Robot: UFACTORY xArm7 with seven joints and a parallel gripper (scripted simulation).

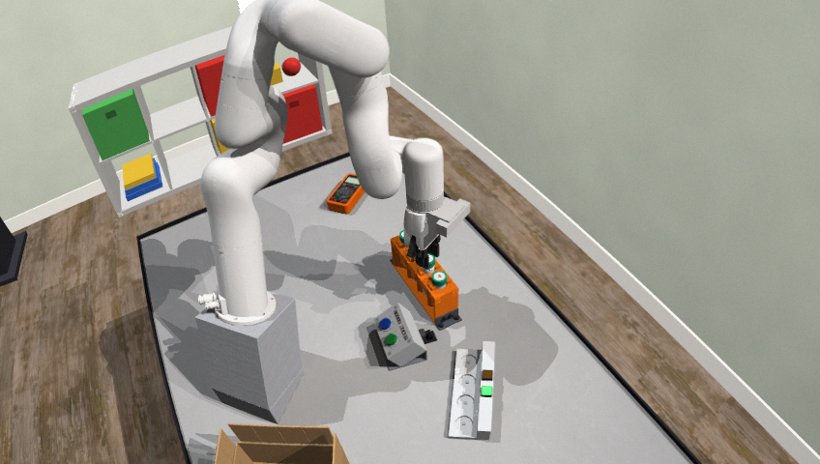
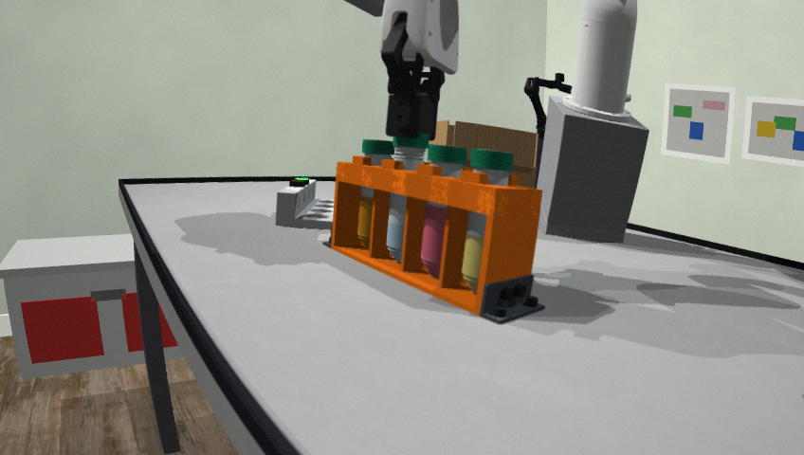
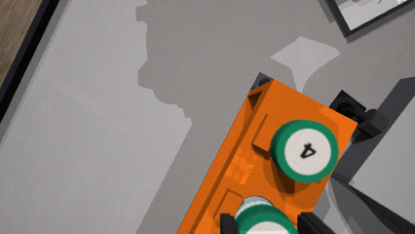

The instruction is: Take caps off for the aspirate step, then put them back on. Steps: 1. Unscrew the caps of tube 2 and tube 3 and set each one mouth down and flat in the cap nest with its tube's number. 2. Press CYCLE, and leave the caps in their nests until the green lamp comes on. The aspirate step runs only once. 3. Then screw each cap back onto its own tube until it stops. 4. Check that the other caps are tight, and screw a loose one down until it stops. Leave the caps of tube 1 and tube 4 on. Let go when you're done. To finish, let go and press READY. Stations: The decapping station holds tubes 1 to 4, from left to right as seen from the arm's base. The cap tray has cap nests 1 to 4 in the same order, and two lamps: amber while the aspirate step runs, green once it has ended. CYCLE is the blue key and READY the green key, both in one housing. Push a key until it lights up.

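My hand is 20 mm above the cap 3. From my hand the other things lie so: cap 4: 50 mm to the right, 30 mm below; then tube 3 threaded neck: 30 mm below; then cap 2: 50 mm to the left, 30 mm below.
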